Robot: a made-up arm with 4 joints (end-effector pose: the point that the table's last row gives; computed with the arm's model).
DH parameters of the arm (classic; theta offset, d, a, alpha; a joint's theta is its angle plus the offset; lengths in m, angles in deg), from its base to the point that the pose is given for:
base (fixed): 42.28 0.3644 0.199 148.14
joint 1: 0 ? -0.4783 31.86
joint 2: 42.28 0.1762 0.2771 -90
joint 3: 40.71 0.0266 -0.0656 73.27
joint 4: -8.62 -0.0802 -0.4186 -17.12
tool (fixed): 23.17 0.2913 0 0
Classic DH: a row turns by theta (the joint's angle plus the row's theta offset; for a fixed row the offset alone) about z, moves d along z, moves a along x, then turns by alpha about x.
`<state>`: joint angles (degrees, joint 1 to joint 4).
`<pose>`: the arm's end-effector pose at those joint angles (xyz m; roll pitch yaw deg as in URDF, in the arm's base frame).
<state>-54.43 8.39 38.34 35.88</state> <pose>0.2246 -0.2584 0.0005 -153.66 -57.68 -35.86</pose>
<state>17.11 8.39 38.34 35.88</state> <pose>0.1093 -0.0608 -0.1385 -110.96 -35.37 -131.04</pose>
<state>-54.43 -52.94 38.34 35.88</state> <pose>-0.1698 -0.1334 0.0255 -145.15 -30.66 13.33</pose>
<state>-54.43 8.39 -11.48 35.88</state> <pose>-0.0805 -0.4546 0.2557 146.34 -30.71 -2.20</pose>
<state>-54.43 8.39 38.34 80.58</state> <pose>0.1820 0.0576 0.0635 -134.89 -21.50 -71.36</pose>
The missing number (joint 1, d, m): -0.2502
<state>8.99 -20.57 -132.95 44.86</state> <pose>-0.3196 0.0428 0.8304 81.45 32.25 -50.83</pose>
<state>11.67 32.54 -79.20 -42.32</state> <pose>-0.6209 -0.3601 0.4038 176.08 29.69 -3.52</pose>
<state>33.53 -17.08 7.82 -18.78</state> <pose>-0.2087 -0.1440 -0.1285 160.31 -67.03 -18.95</pose>
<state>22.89 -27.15 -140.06 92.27</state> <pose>-0.4227 0.3467 0.5734 75.84 -11.79 -59.15</pose>
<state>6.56 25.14 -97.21 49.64</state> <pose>-0.4157 0.1337 0.6018 111.12 11.84 -86.10</pose>
